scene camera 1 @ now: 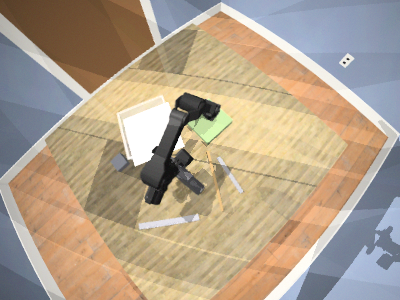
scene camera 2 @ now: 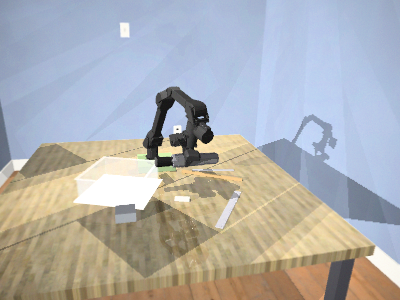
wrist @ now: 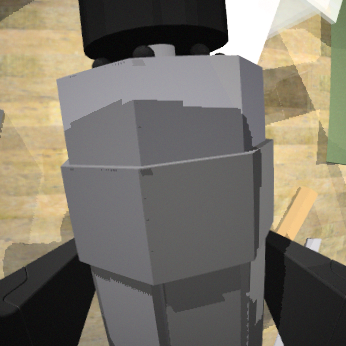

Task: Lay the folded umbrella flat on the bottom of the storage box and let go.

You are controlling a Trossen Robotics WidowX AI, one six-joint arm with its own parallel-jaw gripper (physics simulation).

Labels:
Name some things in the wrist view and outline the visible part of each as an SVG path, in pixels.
My gripper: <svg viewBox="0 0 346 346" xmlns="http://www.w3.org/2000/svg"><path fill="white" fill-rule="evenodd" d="M74 237L26 264L25 267L23 266L0 279L0 346L77 346L93 298L95 286L90 264L79 261ZM269 229L265 237L264 300L283 345L346 346L346 265L333 259L330 260L329 257Z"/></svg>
A folded umbrella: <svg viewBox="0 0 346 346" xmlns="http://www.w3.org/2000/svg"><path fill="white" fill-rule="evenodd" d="M78 0L83 53L88 58L93 59L90 69L56 78L68 156L60 165L78 258L79 261L90 264L109 346L262 346L265 237L273 223L273 139L265 138L262 67L239 54L216 52L210 55L210 52L223 47L229 40L226 0Z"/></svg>

